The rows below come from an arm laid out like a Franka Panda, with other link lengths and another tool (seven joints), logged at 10 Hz.
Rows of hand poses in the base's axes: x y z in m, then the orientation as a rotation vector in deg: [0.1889 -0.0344 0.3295 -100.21 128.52 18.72]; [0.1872 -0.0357 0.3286 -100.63 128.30 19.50]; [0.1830 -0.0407 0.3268 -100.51 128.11 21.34]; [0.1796 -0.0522 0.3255 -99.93 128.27 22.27]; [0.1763 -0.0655 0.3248 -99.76 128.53 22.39]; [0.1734 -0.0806 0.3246 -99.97 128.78 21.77]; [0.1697 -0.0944 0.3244 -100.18 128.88 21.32]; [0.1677 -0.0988 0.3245 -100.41 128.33 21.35]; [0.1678 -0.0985 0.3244 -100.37 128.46 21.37]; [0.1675 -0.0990 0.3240 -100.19 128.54 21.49]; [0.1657 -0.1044 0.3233 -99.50 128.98 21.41]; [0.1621 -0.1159 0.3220 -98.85 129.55 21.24]
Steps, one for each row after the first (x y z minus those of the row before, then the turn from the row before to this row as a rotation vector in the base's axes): [-0.0017 -0.0013 -0.0009 0.30 0.40 0.41]; [-0.0042 -0.0050 -0.0018 1.01 0.77 0.19]; [-0.0034 -0.0115 -0.0013 0.60 0.38 -0.30]; [-0.0033 -0.0133 -0.0007 -0.01 0.17 -0.17]; [-0.0029 -0.0151 -0.0002 -0.51 -0.08 -0.02]; [-0.0037 -0.0138 -0.0002 -0.35 -0.09 0.05]; [-0.0020 -0.0044 0.0001 0.20 -0.26 0.32]; [0.0001 0.0003 -0.0001 -0.04 0.08 -0.06]; [-0.0003 -0.0005 -0.0004 0.09 0.05 -0.12]; [-0.0018 -0.0054 -0.0007 0.03 0.01 -0.57]; [-0.0036 -0.0115 -0.0013 -0.10 0.07 -0.60]
